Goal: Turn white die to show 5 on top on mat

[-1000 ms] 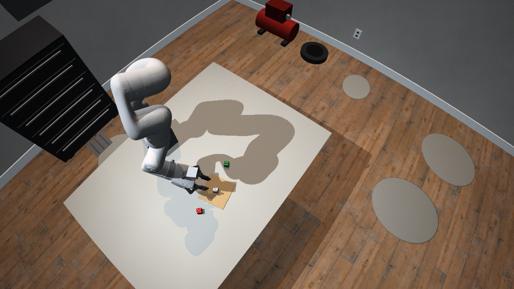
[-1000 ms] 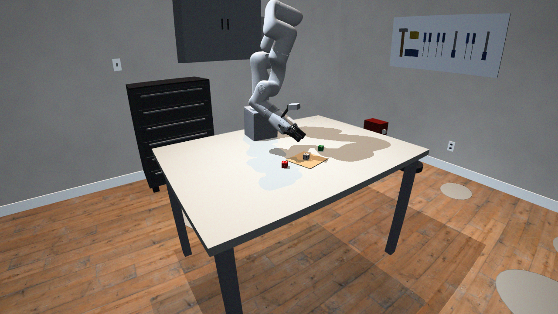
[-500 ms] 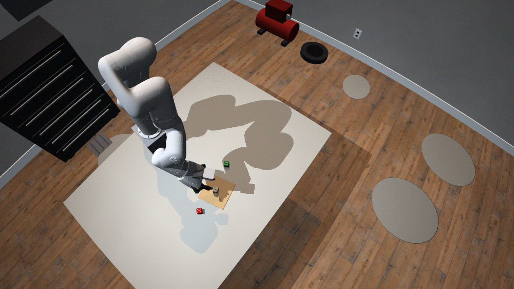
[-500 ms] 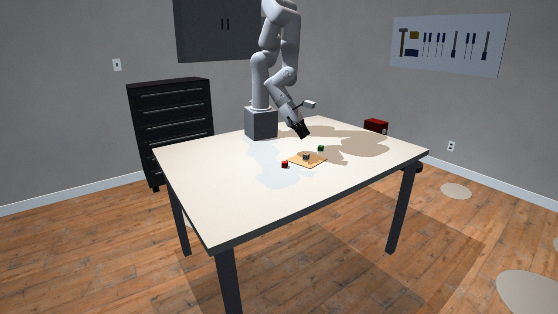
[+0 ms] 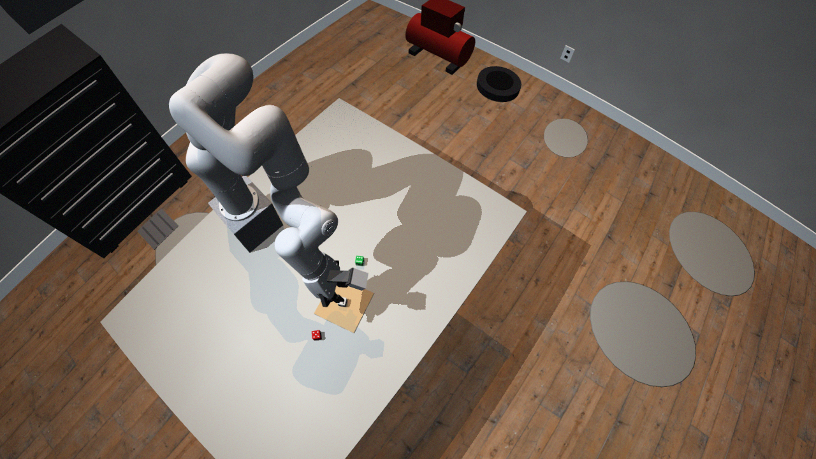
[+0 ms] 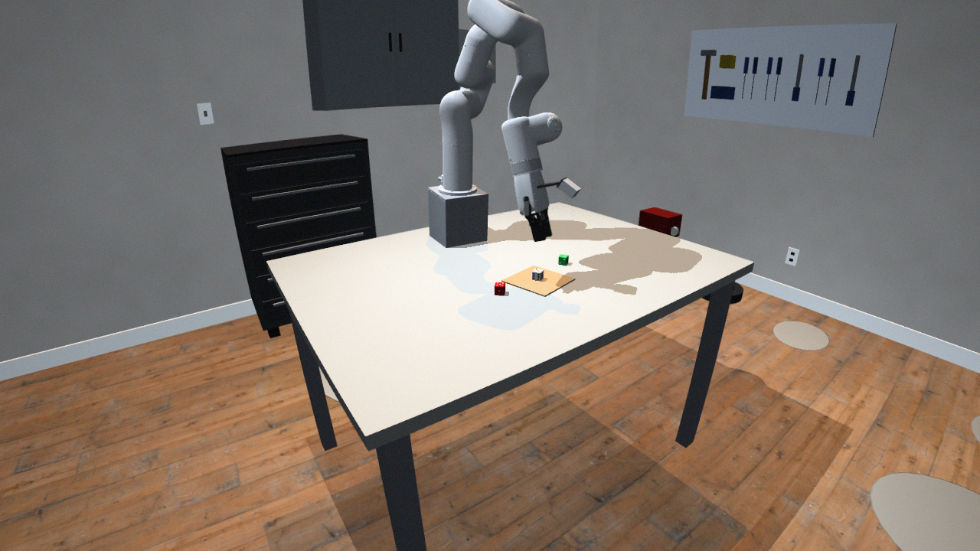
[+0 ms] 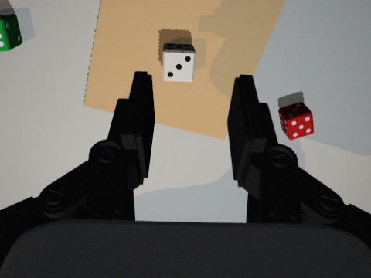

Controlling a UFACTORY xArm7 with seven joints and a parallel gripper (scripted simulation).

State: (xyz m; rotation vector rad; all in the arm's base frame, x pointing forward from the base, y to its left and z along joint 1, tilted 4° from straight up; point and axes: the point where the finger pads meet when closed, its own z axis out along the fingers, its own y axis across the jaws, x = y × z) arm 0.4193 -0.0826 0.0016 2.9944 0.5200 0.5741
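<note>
My gripper is now 120 mm above the white die and 10 mm past it. Round my hand: green die 140 mm to the left, 120 mm below, 30 mm behind; then red die 130 mm to the right, 120 mm below, 20 mm behind; then tan mat 140 mm below.
</note>
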